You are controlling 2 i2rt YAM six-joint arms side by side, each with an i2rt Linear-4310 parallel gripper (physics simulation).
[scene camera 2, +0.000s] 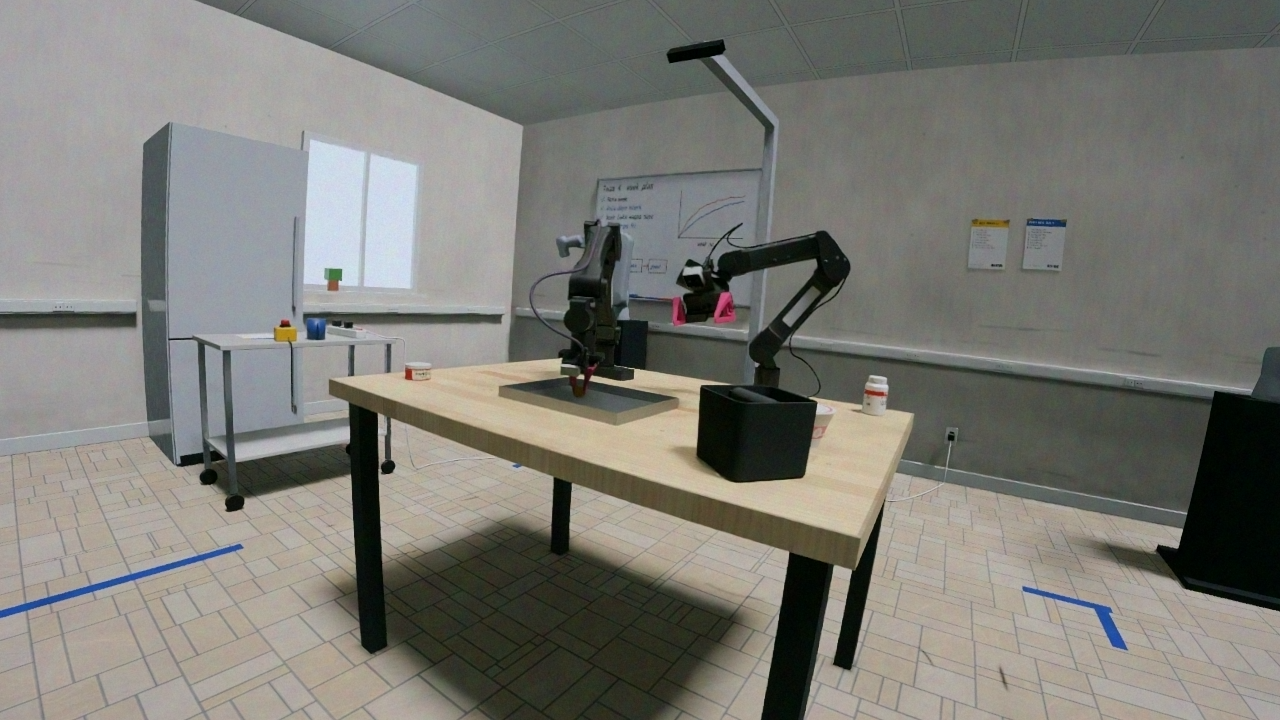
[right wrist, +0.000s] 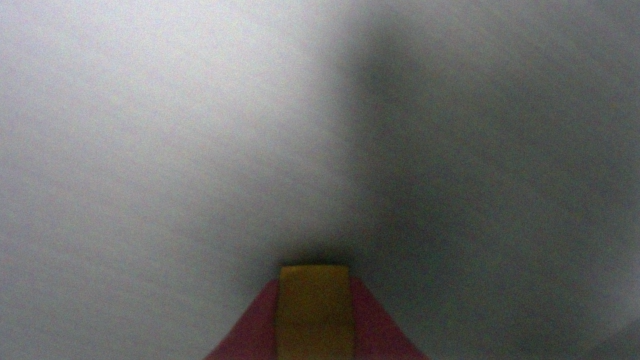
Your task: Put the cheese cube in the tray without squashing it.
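The yellow-orange cheese cube [scene camera 2: 580, 390] [right wrist: 314, 320] is between the pink fingers of my right gripper [scene camera 2: 583, 377] [right wrist: 315, 293], which is shut on it. The cube's sides meet both fingers in the right wrist view, and its shape looks straight-edged. It is low over the inside of the shallow grey metal tray [scene camera 2: 640, 414] [right wrist: 150, 100], at or very close to its floor; a dark shadow lies against its far edge. Whether it touches the floor cannot be made out. My left gripper [scene camera 2: 702, 313] is open and empty, raised above the table behind the tray.
On the wooden table [scene camera 2: 537, 445] a black open box [scene camera 2: 756, 438] stands at the front right, with a partly hidden white and red bowl [scene camera 2: 821, 422] behind it. A white bottle [scene camera 2: 875, 395] stands at the right edge, and a small red and white tub [scene camera 2: 418, 370] at the left.
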